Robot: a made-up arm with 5 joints.
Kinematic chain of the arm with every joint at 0, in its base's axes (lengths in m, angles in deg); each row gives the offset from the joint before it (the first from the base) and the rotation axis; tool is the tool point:
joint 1: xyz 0 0 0.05 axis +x
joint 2: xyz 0.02 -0.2 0 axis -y
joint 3: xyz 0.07 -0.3 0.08 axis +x
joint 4: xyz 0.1 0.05 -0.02 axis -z
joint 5: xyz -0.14 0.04 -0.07 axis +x
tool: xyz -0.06 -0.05 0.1
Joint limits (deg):
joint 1: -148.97..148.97
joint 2: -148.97..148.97
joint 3: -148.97..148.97
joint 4: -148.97..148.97
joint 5: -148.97..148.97
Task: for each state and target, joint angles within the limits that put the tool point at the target. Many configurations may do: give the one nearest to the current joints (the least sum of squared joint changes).
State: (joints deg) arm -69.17 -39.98 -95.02 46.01 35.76
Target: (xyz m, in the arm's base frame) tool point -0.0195 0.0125 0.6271
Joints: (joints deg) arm -91.72 -41.38 -103.27 38.62 42.45
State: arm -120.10 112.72 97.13 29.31 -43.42
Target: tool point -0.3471 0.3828 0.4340
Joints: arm -132.86 107.06 97.81 52.50 -57.98
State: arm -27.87 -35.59 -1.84 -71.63 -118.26
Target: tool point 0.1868 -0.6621 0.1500
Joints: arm -5.69 -49.43 -34.68 -104.00 -89.73
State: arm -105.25 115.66 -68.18 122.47 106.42
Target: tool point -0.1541 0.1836 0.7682
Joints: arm -82.33 141.86 -91.64 140.27 118.56
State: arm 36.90 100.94 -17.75 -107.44 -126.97
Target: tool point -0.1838 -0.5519 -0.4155
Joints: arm 47.24 116.24 -43.53 -127.07 -123.31
